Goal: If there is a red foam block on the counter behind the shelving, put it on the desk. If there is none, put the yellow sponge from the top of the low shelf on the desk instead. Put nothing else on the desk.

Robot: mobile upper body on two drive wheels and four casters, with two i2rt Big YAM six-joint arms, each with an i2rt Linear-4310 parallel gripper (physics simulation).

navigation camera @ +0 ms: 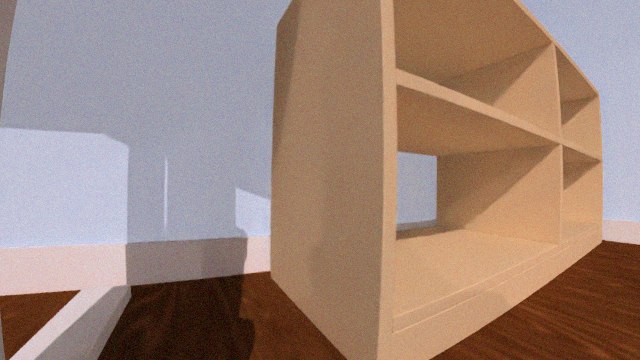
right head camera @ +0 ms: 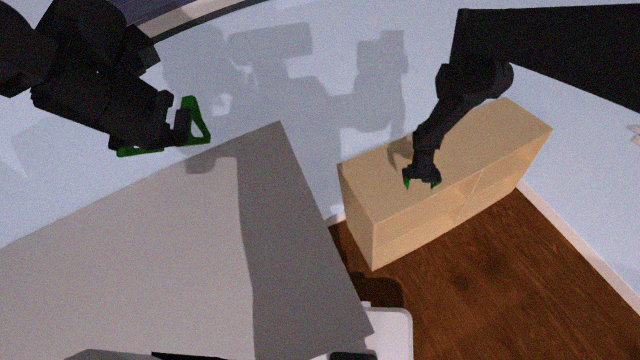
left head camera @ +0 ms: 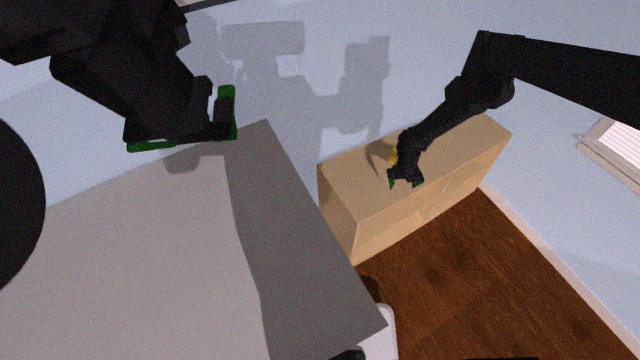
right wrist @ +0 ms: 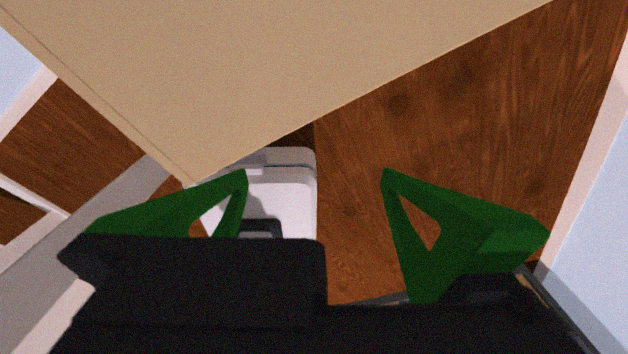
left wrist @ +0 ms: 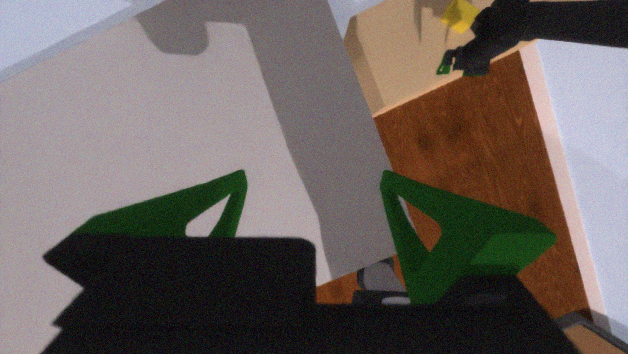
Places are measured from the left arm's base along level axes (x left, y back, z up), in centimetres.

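Where they show: left gripper, fingertip midpoint: point(right head camera: 185, 143) point(left head camera: 204, 138) point(left wrist: 313, 177); right gripper, fingertip midpoint: point(right head camera: 419, 188) point(left head camera: 401, 187) point(right wrist: 314, 176) point(left wrist: 449, 73).
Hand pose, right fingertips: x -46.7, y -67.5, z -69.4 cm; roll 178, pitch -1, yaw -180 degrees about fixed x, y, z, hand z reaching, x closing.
After its pixels a point has its place.
The yellow sponge point(left head camera: 393, 155) @(y -91.2, x -49.0, z -75.5 cm) point(left wrist: 460, 16) @(y -90.3, x -51.9, z -75.5 cm) is on top of the low wooden shelf point(left head camera: 360, 190) @(y -74.3, x -31.6, z -80.0 cm) point(right head camera: 490, 120) @(y -122.0, x -99.0, z -80.0 cm) point(left wrist: 400, 75) @(y -70.2, x -33.8, z -80.0 cm) point(right wrist: 250, 60) @(y -73.1, x -40.9, z -80.0 cm) point(navigation camera: 330, 175) @(y -66.8, x -24.2, z -117.8 cm), partly hidden by the right arm in the left head camera. My right gripper point(left head camera: 405, 185) @(y -67.5, x -46.7, z -69.4 cm) point(right head camera: 420, 185) @(y -67.5, x -46.7, z -69.4 cm) point(left wrist: 449, 73) @(y -67.5, x -46.7, z -69.4 cm) point(right wrist: 314, 176) @(y -67.5, x -46.7, z -69.4 cm) is open and empty above the shelf top, nearer its front edge than the sponge. My left gripper point(left head camera: 181, 144) point(right head camera: 164, 146) point(left wrist: 313, 177) @(y -35.2, x 0.0, z -13.2 cm) is open and empty above the grey desk point(left head camera: 150, 250) @(y -30.4, x 30.1, z -46.0 cm) point(right head camera: 150, 250) @(y -27.4, x 35.1, z -46.0 cm) point(left wrist: 125, 125) @(y -40.9, x 44.3, z -46.0 cm). No red foam block or counter shows.
The desk corner stands close beside the shelf's end. My white base point(left head camera: 386, 330) @(y -18.5, x -43.8, z -115.0 cm) point(right head camera: 392, 330) @(y -21.2, x -39.1, z -115.0 cm) point(right wrist: 295, 200) @(y -21.0, x -40.2, z -115.0 cm) is by the desk's edge on the wooden floor point(left head camera: 475, 260) @(y -57.8, x -116.3, z -141.0 cm) point(right head camera: 475, 260) @(y -63.7, x -94.6, z -141.0 cm). A pale wall point(navigation camera: 150, 75) @(y -82.9, x 14.8, z -95.7 cm) runs behind the shelf. A white bar point(navigation camera: 75, 325) lies low at the navigation view's left.
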